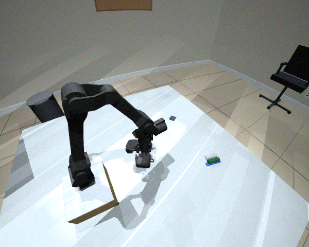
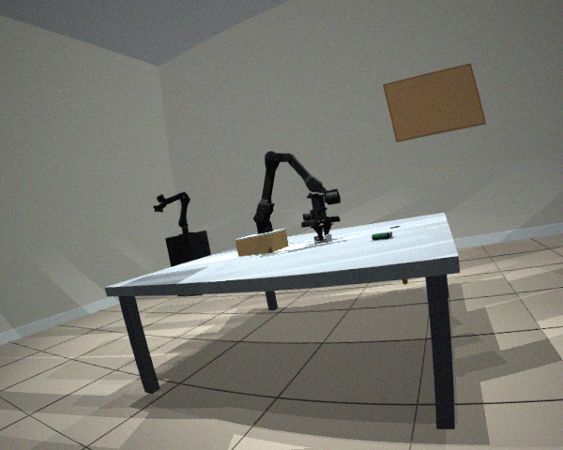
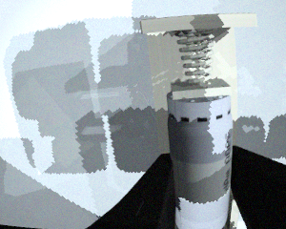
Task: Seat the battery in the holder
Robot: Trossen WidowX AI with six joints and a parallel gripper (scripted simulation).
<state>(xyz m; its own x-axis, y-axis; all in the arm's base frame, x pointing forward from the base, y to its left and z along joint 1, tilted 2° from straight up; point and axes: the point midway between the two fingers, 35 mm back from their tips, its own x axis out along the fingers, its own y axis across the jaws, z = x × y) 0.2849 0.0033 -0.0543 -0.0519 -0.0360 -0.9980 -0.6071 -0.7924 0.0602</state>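
The battery lies 1 cm above my gripper tip.
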